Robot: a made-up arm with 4 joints. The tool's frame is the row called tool. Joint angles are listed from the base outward. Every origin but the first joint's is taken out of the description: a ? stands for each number. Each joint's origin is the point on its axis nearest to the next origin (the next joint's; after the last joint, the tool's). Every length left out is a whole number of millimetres.
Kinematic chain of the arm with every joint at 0, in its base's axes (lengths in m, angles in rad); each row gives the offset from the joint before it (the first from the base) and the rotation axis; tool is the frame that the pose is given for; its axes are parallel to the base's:
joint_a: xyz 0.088 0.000 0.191 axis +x
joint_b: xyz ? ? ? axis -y
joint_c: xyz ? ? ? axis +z
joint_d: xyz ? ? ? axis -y
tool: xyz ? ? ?
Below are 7 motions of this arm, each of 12 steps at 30 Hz.
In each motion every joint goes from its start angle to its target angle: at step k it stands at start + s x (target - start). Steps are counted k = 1, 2, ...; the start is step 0. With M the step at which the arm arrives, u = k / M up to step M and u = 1 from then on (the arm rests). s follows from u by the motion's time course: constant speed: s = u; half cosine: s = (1 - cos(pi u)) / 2; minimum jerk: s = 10 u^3 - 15 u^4 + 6 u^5.
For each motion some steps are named. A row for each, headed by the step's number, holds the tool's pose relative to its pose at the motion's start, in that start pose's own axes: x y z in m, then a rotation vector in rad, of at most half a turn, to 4 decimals.
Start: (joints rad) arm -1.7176 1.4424 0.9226 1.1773
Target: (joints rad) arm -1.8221 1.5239 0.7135 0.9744
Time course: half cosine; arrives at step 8
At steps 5, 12:
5: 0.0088 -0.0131 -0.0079 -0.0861 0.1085 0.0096
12: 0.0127 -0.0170 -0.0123 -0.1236 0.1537 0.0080

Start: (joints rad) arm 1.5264 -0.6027 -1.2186 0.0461
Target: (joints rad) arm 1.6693 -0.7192 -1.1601 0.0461
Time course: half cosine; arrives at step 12
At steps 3, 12:
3: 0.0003 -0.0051 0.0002 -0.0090 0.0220 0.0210
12: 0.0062 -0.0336 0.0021 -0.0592 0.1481 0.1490

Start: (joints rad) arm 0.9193 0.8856 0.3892 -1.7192
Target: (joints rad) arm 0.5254 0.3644 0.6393 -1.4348
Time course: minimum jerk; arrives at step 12
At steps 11, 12:
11: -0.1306 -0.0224 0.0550 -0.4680 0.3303 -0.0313
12: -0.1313 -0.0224 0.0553 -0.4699 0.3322 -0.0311

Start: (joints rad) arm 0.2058 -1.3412 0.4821 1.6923
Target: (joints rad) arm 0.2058 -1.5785 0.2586 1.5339
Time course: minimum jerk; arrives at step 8
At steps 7, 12:
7: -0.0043 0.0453 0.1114 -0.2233 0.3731 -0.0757
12: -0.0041 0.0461 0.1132 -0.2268 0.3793 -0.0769

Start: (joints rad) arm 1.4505 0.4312 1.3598 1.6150
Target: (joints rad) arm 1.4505 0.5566 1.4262 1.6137
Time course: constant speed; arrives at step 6
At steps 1, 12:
1: 0.0042 -0.0066 -0.0034 0.0120 -0.0040 0.0200
12: 0.0278 -0.0377 -0.0201 0.0716 -0.0209 0.1204

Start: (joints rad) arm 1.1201 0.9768 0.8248 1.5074
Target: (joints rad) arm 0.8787 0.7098 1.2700 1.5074
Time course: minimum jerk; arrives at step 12
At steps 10, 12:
10: 0.0039 0.0421 -0.0721 0.6092 0.2667 -0.1064
12: 0.0037 0.0446 -0.0739 0.6308 0.2764 -0.1122

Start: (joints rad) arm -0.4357 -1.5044 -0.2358 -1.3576
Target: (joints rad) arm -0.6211 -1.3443 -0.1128 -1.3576
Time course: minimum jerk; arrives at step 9
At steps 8, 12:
8: 0.0129 0.0301 -0.0212 0.0591 -0.1598 -0.0115
12: 0.0129 0.0304 -0.0214 0.0597 -0.1617 -0.0119

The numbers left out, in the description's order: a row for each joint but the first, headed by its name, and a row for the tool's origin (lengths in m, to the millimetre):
joint_b: 0.000 -0.231 0.190
joint_c: 0.049 0.000 -0.260
joint_d: -0.101 -0.167 0.000
tool: -0.054 0.000 -0.073

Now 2 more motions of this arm.
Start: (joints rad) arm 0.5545 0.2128 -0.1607 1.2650
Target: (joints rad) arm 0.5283 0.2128 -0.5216 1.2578
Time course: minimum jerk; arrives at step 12
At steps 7, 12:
7: -0.0053 0.0136 0.0364 -0.2261 0.0001 -0.0551
12: -0.0079 0.0243 0.0540 -0.3459 -0.0015 -0.0851

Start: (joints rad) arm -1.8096 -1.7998 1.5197 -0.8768
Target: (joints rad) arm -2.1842 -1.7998 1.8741 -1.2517
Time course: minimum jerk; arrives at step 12
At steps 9, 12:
9: 0.0469 0.0691 0.0602 0.0041 0.2606 -0.0119
12: 0.0529 0.0754 0.0690 0.0042 0.2910 -0.0145

